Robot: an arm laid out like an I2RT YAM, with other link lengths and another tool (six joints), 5 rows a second.
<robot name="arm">
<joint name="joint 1" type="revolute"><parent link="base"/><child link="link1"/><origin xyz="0.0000 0.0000 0.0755" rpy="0.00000 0.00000 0.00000"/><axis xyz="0 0 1"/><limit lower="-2.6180" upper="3.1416"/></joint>
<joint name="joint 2" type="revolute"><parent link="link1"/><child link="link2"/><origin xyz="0.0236 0.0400 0.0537" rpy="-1.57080 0.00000 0.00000"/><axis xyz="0 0 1"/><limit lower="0.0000" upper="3.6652"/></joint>
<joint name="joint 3" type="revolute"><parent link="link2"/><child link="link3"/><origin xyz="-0.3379 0.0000 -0.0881" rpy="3.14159 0.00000 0.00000"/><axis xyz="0 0 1"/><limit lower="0.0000" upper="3.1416"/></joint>
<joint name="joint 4" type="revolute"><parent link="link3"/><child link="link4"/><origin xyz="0.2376 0.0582 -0.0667" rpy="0.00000 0.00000 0.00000"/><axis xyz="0 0 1"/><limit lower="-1.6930" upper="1.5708"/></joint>
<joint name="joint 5" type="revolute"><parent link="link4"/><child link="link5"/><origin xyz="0.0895 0.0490 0.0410" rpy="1.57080 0.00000 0.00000"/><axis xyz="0 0 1"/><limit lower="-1.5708" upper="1.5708"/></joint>
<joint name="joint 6" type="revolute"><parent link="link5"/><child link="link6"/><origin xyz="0.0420 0.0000 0.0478" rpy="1.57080 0.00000 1.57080"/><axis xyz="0 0 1"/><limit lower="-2.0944" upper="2.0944"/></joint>
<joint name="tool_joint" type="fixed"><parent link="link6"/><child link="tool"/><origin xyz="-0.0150 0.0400 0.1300" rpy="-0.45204 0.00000 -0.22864"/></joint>
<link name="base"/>
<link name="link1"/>
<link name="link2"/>
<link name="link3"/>
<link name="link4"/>
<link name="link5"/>
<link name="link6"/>
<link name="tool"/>
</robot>
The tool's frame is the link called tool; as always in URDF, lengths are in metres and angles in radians.
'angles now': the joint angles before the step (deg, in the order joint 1, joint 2, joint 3, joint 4, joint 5, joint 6). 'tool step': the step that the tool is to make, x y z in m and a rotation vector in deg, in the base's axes. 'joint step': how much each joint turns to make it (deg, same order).
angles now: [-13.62 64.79 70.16 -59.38 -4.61 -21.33]
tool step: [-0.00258 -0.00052 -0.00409 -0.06 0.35 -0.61]
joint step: [0.00 -0.38 -0.99 0.31 0.47 0.41]
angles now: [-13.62 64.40 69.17 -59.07 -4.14 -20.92]
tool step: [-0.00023 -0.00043 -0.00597 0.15 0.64 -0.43]
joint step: [0.01 0.16 -1.08 0.61 0.26 0.36]
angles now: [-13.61 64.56 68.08 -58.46 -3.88 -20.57]
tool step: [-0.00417 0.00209 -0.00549 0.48 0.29 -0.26]
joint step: [0.07 -0.74 -1.45 0.35 -0.14 0.50]
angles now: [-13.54 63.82 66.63 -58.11 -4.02 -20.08]
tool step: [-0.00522 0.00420 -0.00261 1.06 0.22 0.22]
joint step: [-0.07 -0.77 -0.75 -0.46 -0.97 0.31]
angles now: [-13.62 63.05 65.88 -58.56 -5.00 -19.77]
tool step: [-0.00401 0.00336 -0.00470 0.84 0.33 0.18]
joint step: [0.00 -0.61 -1.17 0.07 -0.71 0.26]
